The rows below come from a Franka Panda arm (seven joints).
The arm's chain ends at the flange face. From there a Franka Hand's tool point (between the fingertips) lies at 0.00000 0.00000 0.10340 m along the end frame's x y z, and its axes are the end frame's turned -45 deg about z.
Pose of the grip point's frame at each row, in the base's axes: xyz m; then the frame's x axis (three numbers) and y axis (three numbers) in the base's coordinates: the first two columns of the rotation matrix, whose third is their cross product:
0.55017, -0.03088, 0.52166, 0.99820, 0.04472, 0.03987, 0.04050, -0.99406, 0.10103
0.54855, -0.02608, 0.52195, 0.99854, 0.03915, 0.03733, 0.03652, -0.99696, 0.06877
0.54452, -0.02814, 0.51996, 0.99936, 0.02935, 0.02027, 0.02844, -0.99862, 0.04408
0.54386, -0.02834, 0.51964, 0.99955, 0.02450, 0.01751, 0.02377, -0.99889, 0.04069
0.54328, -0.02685, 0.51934, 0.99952, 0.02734, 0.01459, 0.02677, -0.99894, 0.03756
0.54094, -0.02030, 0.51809, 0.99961, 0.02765, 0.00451, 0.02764, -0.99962, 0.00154
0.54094, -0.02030, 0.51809, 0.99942, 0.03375, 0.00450, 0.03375, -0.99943, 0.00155
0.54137, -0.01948, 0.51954, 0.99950, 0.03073, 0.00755, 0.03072, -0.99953, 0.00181
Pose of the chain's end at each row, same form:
0.54560, -0.02062, 0.62445, 0.73447, -0.67128, 0.09963, -0.67720, -0.73453, 0.04325
0.54442, -0.01912, 0.62503, 0.73190, -0.67727, 0.07502, -0.68025, -0.73264, 0.02223
0.54229, -0.02364, 0.62324, 0.72676, -0.68538, 0.04550, -0.68654, -0.72688, 0.01684
0.54195, -0.02418, 0.62294, 0.72360, -0.68900, 0.04115, -0.68998, -0.72365, 0.01639
0.54167, -0.02301, 0.62266, 0.72570, -0.68702, 0.03688, -0.68784, -0.72569, 0.01624
0.54047, -0.02015, 0.62149, 0.72638, -0.68729, 0.00428, -0.68729, -0.72639, -0.00210
0.54047, -0.02016, 0.62149, 0.73056, -0.68284, 0.00428, -0.68283, -0.73057, -0.00209
0.54058, -0.01932, 0.62294, 0.72848, -0.68505, 0.00662, -0.68503, -0.72850, -0.00406

